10 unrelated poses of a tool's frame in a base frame.
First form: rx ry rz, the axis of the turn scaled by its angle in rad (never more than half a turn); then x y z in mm.
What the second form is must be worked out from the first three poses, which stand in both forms.
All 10 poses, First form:
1: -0.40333, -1.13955, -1.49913, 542, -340, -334
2: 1.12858, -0.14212, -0.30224, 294, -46, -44
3: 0.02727, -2.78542, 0.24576, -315, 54, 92
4: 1.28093, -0.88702, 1.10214, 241, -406, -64
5: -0.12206, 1.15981, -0.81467, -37, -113, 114
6: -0.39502, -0.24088, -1.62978, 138, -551, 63
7: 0.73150, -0.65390, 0.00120, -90, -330, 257
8: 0.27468, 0.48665, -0.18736, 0, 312, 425
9: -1.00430, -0.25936, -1.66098, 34, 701, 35
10: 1.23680, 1.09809, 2.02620, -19, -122, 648
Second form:
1: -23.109, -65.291, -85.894, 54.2, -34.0, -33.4
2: 64.663, -8.143, -17.317, 29.4, -4.6, -4.4
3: 1.562, -159.593, 14.081, -31.5, 5.4, 9.2
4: 73.392, -50.823, 63.148, 24.1, -40.6, -6.4
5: -6.994, 66.452, -46.677, -3.7, -11.3, 11.4
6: -22.633, -13.801, -93.380, 13.8, -55.1, 6.3
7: 41.912, -37.466, 0.069, -9.0, -33.0, 25.7
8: 15.738, 27.883, -10.735, 0.0, 31.2, 42.5
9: -57.542, -14.860, -95.167, 3.4, 70.1, 3.5
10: 70.863, 62.916, 116.093, -1.9, -12.2, 64.8
